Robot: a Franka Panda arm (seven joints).
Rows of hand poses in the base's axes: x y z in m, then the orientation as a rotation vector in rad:
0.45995 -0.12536 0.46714 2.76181 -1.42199 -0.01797
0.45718 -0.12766 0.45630 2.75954 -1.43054 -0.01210
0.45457 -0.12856 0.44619 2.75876 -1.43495 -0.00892
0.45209 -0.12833 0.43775 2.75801 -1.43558 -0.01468
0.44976 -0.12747 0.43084 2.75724 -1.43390 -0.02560
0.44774 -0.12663 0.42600 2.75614 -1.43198 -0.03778
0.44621 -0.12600 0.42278 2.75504 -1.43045 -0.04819
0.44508 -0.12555 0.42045 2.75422 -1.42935 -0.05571
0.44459 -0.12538 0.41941 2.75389 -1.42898 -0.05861
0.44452 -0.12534 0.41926 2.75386 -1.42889 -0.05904
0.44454 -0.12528 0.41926 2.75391 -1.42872 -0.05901
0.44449 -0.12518 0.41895 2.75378 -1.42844 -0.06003
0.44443 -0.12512 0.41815 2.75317 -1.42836 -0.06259
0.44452 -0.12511 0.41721 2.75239 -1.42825 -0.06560
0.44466 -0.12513 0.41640 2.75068 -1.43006 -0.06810
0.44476 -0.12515 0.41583 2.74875 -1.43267 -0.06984
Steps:
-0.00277 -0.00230 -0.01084 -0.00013 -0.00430 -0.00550
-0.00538 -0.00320 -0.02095 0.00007 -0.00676 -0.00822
-0.00786 -0.00297 -0.02939 0.00145 -0.00331 -0.00887
-0.01019 -0.00211 -0.03630 0.00344 0.00358 -0.00825
-0.01221 -0.00127 -0.04114 0.00550 0.01137 -0.00761
-0.01374 -0.00064 -0.04436 0.00721 0.01805 -0.00717
-0.01487 -0.00019 -0.04669 0.00845 0.02288 -0.00686
-0.01536 -0.00002 -0.04773 0.00895 0.02473 -0.00678
-0.01543 0.00002 -0.04788 0.00902 0.02501 -0.00674
-0.01541 0.00008 -0.04788 0.00898 0.02501 -0.00663
-0.01546 0.00018 -0.04819 0.00909 0.02570 -0.00652
-0.01552 0.00024 -0.04899 0.00938 0.02741 -0.00668
-0.01543 0.00025 -0.04993 0.00966 0.02946 -0.00688
-0.01529 0.00023 -0.05074 0.00982 0.03117 -0.00845
-0.01519 0.00021 -0.05131 0.00989 0.03236 -0.01053

